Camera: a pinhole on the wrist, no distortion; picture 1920 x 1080 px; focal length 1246.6 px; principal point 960.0 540.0 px. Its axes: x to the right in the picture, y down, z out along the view. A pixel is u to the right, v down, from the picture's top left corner.
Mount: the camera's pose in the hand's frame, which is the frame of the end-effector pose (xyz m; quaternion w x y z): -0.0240 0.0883 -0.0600 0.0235 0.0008 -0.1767 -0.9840
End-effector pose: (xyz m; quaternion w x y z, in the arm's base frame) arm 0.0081 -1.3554 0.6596 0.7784 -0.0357 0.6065 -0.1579
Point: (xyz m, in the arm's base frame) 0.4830 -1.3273 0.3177
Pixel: outside the picture
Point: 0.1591 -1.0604 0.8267
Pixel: 1813 34
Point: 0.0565 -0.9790 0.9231
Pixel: outside the picture
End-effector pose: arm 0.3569 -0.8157 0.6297 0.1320 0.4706 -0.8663 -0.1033
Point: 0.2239 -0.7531 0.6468
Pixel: 421 321
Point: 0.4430 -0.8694 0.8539
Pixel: behind the camera
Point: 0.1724 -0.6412 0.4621
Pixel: 1148 558
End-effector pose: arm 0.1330 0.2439 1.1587 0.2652 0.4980 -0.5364 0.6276
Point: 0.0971 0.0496 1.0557
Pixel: 1051 773
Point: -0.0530 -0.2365 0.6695
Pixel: 1463 64
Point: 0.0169 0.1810 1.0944
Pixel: 676 251
